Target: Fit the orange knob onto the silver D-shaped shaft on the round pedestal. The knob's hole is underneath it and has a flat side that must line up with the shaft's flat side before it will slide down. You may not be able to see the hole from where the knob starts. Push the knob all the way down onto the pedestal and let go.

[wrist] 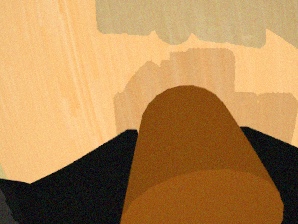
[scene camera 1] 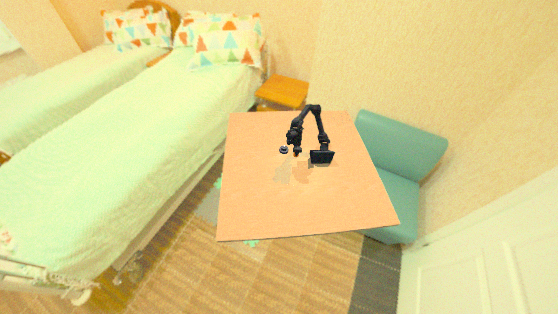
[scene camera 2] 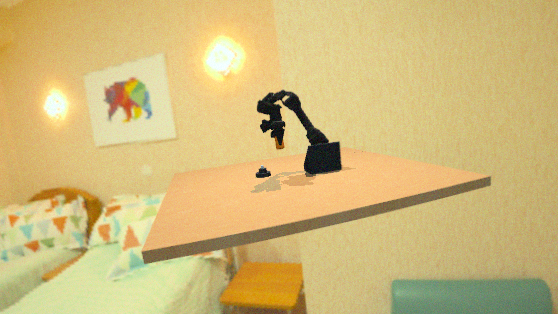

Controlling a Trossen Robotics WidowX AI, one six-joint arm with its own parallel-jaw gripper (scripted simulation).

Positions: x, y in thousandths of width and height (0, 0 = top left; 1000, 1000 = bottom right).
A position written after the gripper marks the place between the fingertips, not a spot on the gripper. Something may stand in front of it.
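Observation:
Knob (wrist: 639, 690) held by the gripper (wrist: 629, 618).

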